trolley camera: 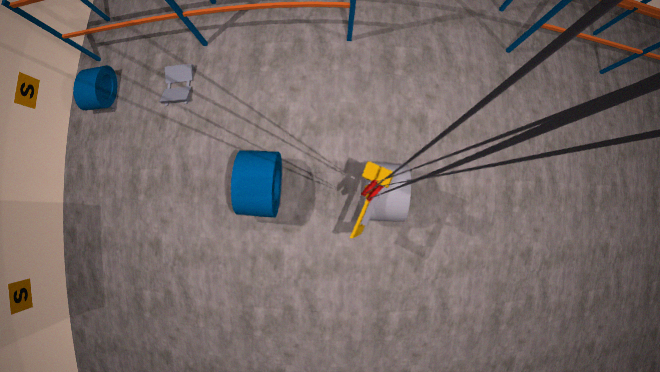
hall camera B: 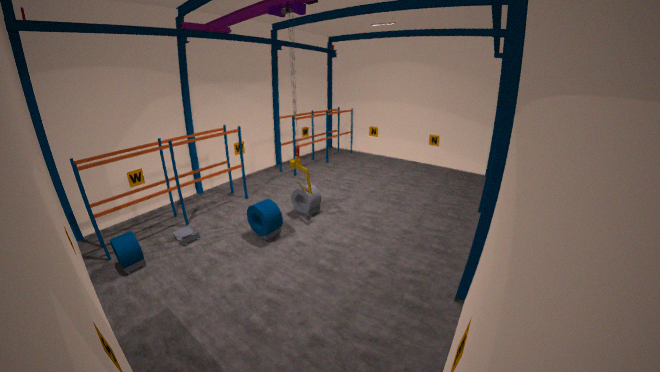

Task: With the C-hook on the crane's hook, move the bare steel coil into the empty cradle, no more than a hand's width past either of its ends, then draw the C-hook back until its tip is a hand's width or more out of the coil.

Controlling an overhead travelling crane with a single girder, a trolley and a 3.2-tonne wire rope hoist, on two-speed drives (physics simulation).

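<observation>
The bare steel coil (hall camera B: 314, 199) (trolley camera: 398, 201) is light grey and sits on a low cradle, its bore showing in the hall view. My yellow C-hook (hall camera B: 308, 180) (trolley camera: 361, 215) hangs tilted and turned askew at the coil, below the red hook block (hall camera B: 297, 150) (trolley camera: 371, 190). In the hall view its lower arm shows near the coil's top; whether it touches the coil I cannot tell. In the trolley view it overlaps the coil's left part. The C-hook carries nothing. The empty cradle (hall camera B: 184, 233) (trolley camera: 178, 74) is a grey V-shaped stand near the rack.
A large blue coil (hall camera B: 266, 218) (trolley camera: 256, 184) stands on the cradle side of the bare coil. A smaller blue coil (hall camera B: 128, 249) (trolley camera: 94, 89) stands past the empty cradle. Blue and orange racks (hall camera B: 178, 183) (trolley camera: 270, 6) stand along the W wall.
</observation>
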